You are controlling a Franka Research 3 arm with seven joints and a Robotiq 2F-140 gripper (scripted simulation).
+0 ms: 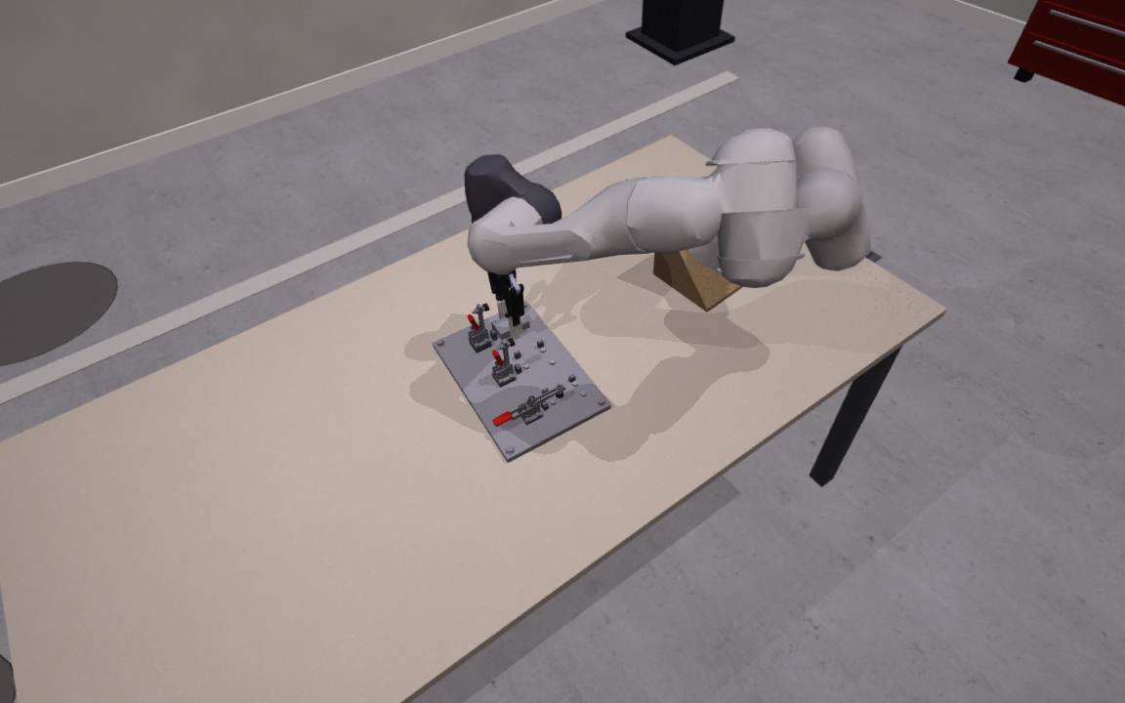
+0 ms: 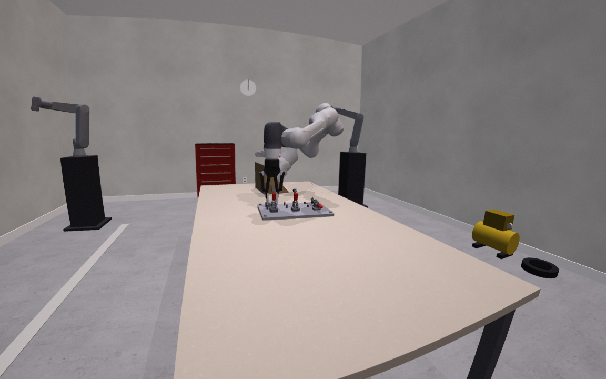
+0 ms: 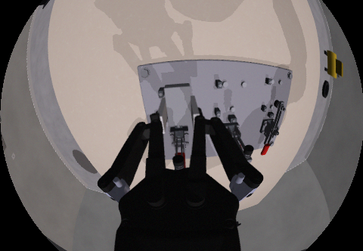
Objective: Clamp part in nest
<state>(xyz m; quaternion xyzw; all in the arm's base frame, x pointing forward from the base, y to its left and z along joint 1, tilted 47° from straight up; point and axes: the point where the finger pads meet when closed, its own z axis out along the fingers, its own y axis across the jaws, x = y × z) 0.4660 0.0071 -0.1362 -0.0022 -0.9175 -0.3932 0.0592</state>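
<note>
My hand is 30 mm above the part. From my hand the other things lie so: grey fixture plate: 50 mm ahead, 100 mm to the left, 50 mm below.
</note>
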